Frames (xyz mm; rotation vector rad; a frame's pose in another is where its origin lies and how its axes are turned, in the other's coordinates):
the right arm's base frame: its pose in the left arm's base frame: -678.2 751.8 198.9 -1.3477 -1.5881 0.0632
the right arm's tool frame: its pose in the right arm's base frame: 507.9 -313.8 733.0 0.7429 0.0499 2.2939
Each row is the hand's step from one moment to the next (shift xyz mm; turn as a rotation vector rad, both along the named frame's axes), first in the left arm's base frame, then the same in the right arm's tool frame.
Working: the left arm's base frame: its pose in the right arm's tool frame: 306.4 -134.8 -1947.6 1.6717 -0.7286 -1.6638

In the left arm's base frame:
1: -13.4 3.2 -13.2 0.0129 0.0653 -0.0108
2: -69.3 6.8 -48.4 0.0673 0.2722 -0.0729
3: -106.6 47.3 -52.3 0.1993 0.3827 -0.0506
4: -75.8 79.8 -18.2 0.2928 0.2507 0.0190
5: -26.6 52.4 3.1 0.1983 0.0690 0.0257
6: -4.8 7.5 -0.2 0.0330 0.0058 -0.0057
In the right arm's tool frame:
1: 12.9 9.3 10.6 0.0154 -0.0502 0.0423
2: 46.3 52.8 47.6 0.0925 -0.2179 0.1670
3: 51.4 56.6 102.4 0.0820 -0.3911 0.1704
4: 20.6 10.1 109.2 0.0074 -0.3857 0.0109
5: -0.7 -12.4 57.5 -0.0142 -0.1989 -0.0705
6: 0.5 -1.0 8.8 0.0072 -0.0289 -0.0164

